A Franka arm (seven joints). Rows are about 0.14 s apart.
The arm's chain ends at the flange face. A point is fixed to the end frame.
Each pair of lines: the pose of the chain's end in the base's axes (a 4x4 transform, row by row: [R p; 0 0 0 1], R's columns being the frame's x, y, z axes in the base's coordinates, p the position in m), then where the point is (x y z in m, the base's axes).
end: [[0.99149 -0.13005 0.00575 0.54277], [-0.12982 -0.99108 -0.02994 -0.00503], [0.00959 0.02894 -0.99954 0.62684], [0 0 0 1]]
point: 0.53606 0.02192 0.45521
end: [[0.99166 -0.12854 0.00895 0.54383], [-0.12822 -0.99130 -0.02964 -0.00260], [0.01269 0.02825 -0.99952 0.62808], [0 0 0 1]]
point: 0.53762 0.02439 0.45644
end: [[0.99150 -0.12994 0.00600 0.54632], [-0.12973 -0.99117 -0.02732 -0.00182], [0.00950 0.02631 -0.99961 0.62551], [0 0 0 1]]
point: 0.53965 0.02558 0.45395
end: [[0.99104 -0.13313 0.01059 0.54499], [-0.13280 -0.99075 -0.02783 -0.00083], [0.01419 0.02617 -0.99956 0.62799], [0 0 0 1]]
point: 0.53920 0.02650 0.45639
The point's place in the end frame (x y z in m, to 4 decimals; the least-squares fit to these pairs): -0.0118 -0.0308 0.1707
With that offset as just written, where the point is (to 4 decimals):
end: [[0.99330 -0.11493 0.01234 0.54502], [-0.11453 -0.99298 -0.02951 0.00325], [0.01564 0.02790 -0.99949 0.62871], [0 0 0 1]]
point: 0.5389 0.0301 0.4571
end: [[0.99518 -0.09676 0.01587 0.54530], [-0.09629 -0.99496 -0.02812 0.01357], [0.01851 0.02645 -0.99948 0.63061], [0 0 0 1]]
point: 0.5392 0.0406 0.4590
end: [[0.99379 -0.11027 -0.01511 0.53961], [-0.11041 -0.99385 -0.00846 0.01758], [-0.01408 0.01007 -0.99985 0.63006], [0 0 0 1]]
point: 0.5287 0.0480 0.4592
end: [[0.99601 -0.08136 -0.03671 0.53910], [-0.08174 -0.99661 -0.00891 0.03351], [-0.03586 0.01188 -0.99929 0.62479], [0 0 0 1]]
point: 0.5236 0.0636 0.4543
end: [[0.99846 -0.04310 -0.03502 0.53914], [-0.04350 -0.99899 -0.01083 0.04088], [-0.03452 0.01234 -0.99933 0.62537], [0 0 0 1]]
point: 0.5227 0.0703 0.4548
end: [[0.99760 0.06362 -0.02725 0.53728], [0.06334 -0.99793 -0.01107 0.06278], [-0.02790 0.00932 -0.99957 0.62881], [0 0 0 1]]
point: 0.5189 0.0909 0.4582
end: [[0.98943 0.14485 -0.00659 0.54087], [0.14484 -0.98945 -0.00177 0.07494], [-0.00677 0.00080 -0.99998 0.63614], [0 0 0 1]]
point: 0.5236 0.1034 0.4655
